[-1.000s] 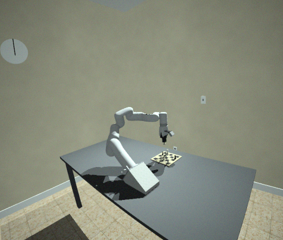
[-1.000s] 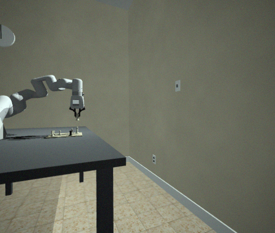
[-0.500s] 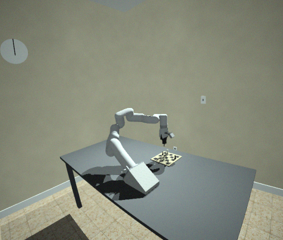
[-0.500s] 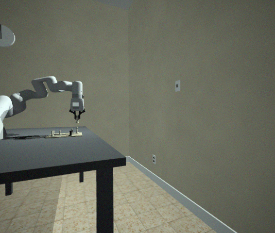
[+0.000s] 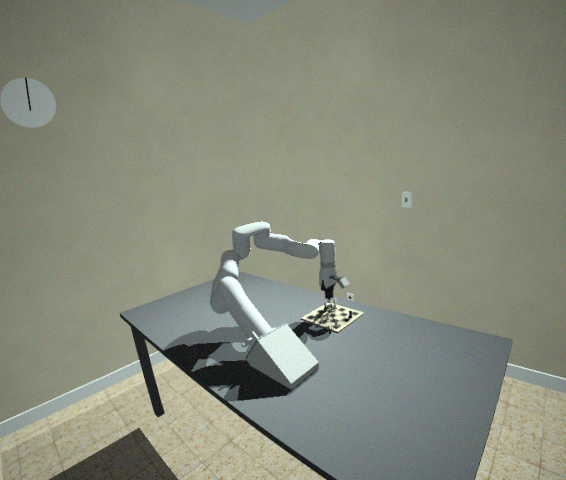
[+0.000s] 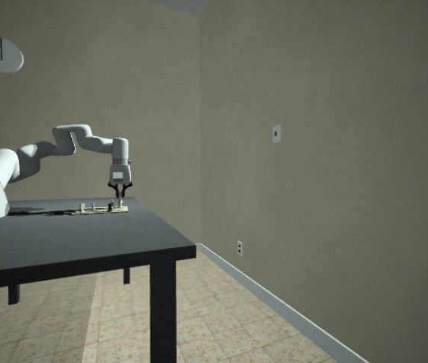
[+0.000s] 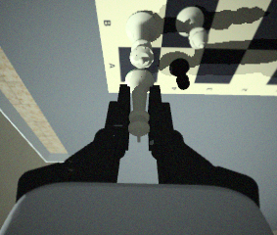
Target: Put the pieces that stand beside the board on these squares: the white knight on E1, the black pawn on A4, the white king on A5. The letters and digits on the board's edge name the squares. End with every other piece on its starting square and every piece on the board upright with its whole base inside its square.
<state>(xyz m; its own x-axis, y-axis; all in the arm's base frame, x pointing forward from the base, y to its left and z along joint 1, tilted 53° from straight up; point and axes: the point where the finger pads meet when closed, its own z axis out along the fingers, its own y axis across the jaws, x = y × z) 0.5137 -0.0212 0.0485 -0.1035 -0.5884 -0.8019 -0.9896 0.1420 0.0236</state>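
The black pawn is 5 cm below my hand and 4 cm behind it. From my hand the other things lie so: white king: 1 cm below; then white knight: 17 cm behind, 13 cm to the right, 5 cm below; then chessboard: 8 cm behind, 7 cm to the right, 7 cm below.
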